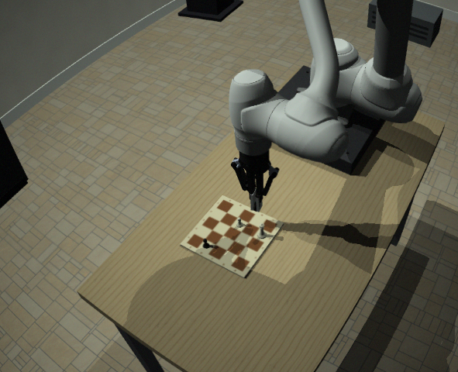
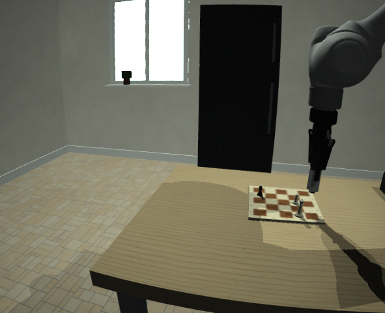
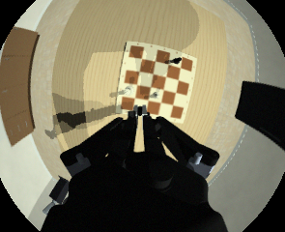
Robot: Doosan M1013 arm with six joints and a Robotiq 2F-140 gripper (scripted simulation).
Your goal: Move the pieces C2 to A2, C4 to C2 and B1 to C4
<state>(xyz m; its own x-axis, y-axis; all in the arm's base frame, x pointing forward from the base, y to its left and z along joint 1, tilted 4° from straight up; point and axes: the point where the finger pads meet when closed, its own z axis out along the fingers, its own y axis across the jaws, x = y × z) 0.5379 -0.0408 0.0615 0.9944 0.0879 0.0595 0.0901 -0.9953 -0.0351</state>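
My hand is 10 cm above the small chessboard, 7 cm short of it and 5 cm to the left of it. From my hand the other things lie so: tall white piece 7 cm below, 4 cm ahead, 3 cm to the left; small white piece 9 cm below, 4 cm to the right, 3 cm ahead.
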